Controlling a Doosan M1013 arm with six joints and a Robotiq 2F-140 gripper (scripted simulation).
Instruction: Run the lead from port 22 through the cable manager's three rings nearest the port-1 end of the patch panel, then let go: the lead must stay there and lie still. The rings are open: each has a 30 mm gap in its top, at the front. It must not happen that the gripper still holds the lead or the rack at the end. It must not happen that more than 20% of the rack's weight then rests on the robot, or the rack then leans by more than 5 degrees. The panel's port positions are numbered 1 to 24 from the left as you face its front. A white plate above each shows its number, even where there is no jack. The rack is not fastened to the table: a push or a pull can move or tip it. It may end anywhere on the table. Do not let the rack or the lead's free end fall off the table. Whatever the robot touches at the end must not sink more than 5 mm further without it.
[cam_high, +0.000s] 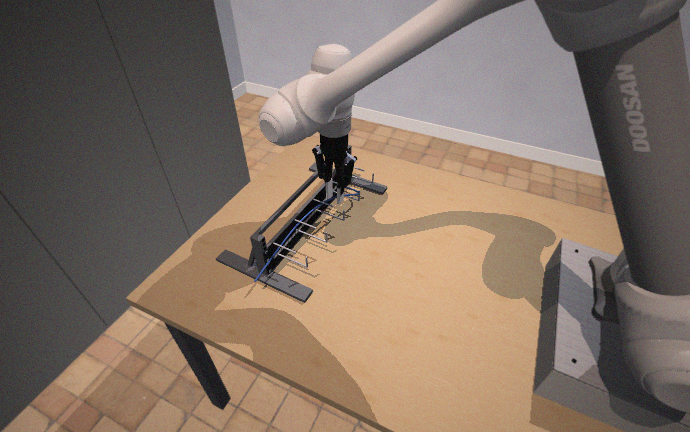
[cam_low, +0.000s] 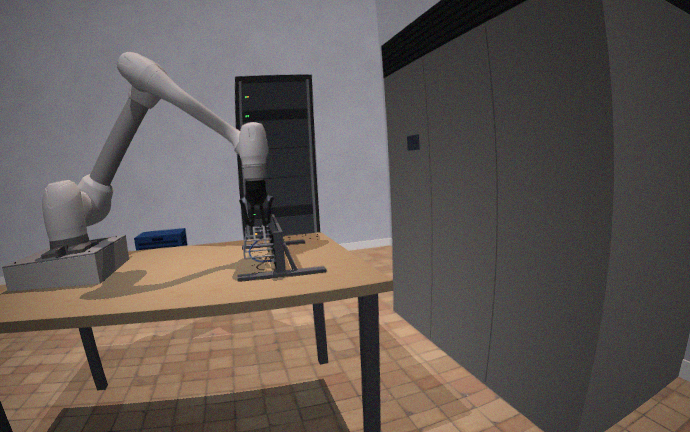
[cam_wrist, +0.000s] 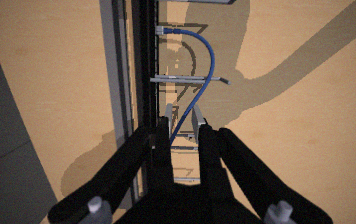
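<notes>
The rack is 6 cm ahead of my hand, 4 cm to the left of it and 4 cm below it.
</notes>
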